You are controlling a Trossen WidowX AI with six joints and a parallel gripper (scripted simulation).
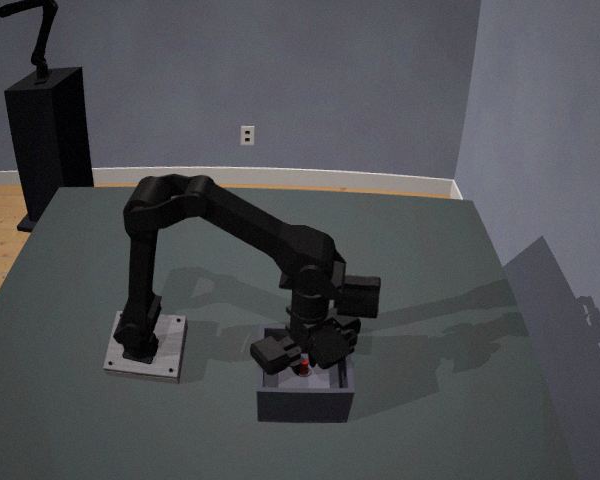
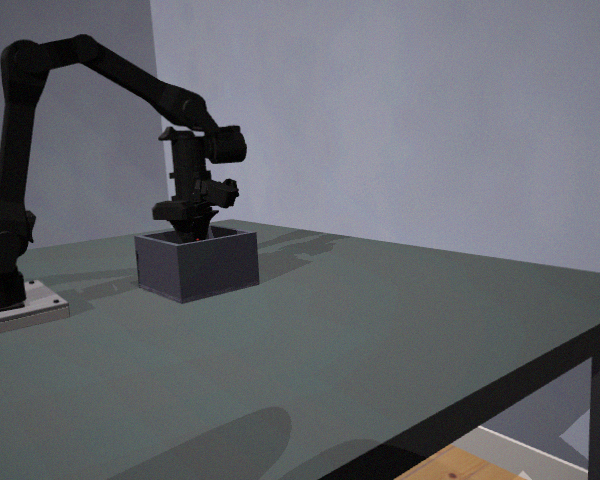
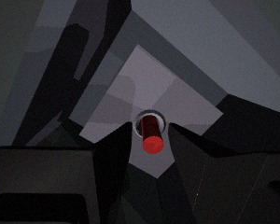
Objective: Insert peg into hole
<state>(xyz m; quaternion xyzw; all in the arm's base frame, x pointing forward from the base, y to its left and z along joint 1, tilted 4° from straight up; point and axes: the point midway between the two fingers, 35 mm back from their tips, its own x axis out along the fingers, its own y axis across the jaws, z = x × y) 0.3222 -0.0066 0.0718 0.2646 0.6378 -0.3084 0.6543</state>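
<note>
My gripper is now 50 mm above the red peg. Round my hand: plate (50 mm below); then box (70 mm below).
</note>
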